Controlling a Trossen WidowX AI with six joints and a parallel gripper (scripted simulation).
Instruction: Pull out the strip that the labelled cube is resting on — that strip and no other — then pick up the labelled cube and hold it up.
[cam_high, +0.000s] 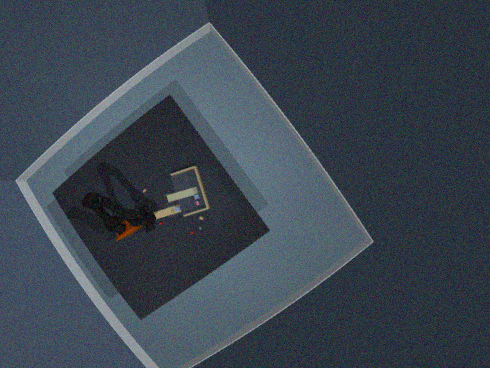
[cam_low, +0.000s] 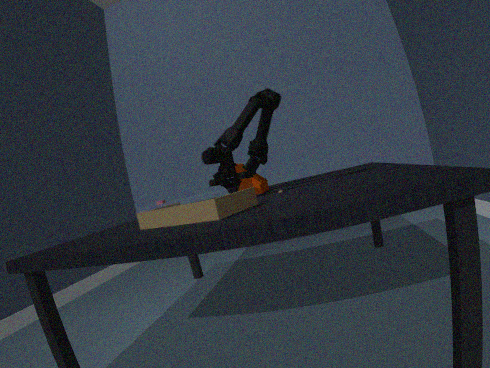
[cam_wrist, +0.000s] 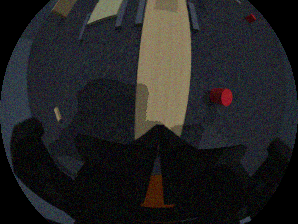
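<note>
My gripper tip is 9 cm short of the tan strip and 3 cm to the left of it.
</note>
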